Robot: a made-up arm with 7 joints.
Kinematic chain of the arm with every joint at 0, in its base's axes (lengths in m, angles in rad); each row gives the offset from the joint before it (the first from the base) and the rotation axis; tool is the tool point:
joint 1: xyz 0 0 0.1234 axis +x
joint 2: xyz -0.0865 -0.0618 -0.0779 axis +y
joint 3: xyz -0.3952 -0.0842 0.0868 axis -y
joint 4: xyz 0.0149 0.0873 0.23 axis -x
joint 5: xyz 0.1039 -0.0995 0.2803 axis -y
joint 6: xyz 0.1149 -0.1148 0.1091 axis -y
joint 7: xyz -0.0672 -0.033 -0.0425 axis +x
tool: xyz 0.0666 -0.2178 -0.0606
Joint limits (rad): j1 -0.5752..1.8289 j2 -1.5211..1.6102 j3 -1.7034..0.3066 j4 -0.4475..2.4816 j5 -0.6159..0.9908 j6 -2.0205..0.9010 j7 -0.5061..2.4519
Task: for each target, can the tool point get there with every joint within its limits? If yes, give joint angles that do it. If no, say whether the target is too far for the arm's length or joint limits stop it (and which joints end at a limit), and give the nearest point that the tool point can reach.
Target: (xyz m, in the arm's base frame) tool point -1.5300 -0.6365 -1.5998
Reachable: no: too far | nearest point -0.8999 -0.2677 -0.6014 | short by 1.237 m
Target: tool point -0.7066 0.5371 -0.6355
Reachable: no: joint limits stop it (at a limit: joint 2, joint 3, joint 6) | nearest point -0.6906 0.4920 -0.5718 | short by 0.080 m
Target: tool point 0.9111 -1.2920 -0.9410
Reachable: no: too far | nearest point 0.4705 -0.7039 -0.4023 | short by 0.911 m
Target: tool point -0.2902 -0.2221 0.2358
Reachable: yes | joints 1.3511 -0.4641 -0.3033 1.6036 -0.1990 0.2018 1.7118
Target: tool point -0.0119 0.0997 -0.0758
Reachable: yes | joints 1.1907 -0.3793 -1.5099 0.5600 -0.1722 0.0650 1.6204
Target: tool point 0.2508 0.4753 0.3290
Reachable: yes | joints -0.1480 1.2167 -0.5752 2.0669 0.4432 -1.7038 0.6625
